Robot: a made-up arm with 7 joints. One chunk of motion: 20 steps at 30 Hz.
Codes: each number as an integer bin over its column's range. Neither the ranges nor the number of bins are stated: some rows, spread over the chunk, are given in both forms.
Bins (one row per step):
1: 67 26 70 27 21 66 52
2: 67 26 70 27 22 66 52
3: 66 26 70 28 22 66 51
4: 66 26 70 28 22 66 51
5: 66 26 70 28 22 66 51
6: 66 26 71 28 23 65 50
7: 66 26 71 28 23 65 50
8: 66 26 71 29 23 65 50
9: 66 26 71 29 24 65 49
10: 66 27 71 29 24 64 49
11: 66 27 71 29 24 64 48
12: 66 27 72 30 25 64 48
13: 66 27 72 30 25 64 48
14: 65 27 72 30 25 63 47
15: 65 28 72 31 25 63 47
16: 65 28 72 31 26 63 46
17: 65 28 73 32 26 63 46
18: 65 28 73 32 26 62 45
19: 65 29 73 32 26 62 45
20: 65 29 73 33 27 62 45
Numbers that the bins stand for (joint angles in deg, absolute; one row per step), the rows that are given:
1: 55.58 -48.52 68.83 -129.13 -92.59 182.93 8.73
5: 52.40 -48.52 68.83 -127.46 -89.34 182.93 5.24
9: 52.40 -48.52 72.19 -125.79 -82.84 180.63 -1.75
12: 52.40 -46.45 75.55 -124.12 -79.59 178.33 -5.24
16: 49.23 -44.39 75.55 -122.44 -76.34 176.03 -12.22
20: 49.23 -42.33 78.90 -119.10 -73.10 173.73 -15.71
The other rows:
2: 55.58 -48.52 68.83 -129.13 -89.34 182.93 8.73
3: 52.40 -48.52 68.83 -127.46 -89.34 182.93 5.24
4: 52.40 -48.52 68.83 -127.46 -89.34 182.93 5.24
6: 52.40 -48.52 72.19 -127.46 -86.09 180.63 1.75
7: 52.40 -48.52 72.19 -127.46 -86.09 180.63 1.75
8: 52.40 -48.52 72.19 -125.79 -86.09 180.63 1.75
10: 52.40 -46.45 72.19 -125.79 -82.84 178.33 -1.75
11: 52.40 -46.45 72.19 -125.79 -82.84 178.33 -5.24
13: 52.40 -46.45 75.55 -124.12 -79.59 178.33 -5.24
14: 49.23 -46.45 75.55 -124.12 -79.59 176.03 -8.73
15: 49.23 -44.39 75.55 -122.44 -79.59 176.03 -8.73
17: 49.23 -44.39 78.90 -120.77 -76.34 176.03 -12.22
18: 49.23 -44.39 78.90 -120.77 -76.34 173.73 -15.71
19: 49.23 -42.33 78.90 -120.77 -76.34 173.73 -15.71

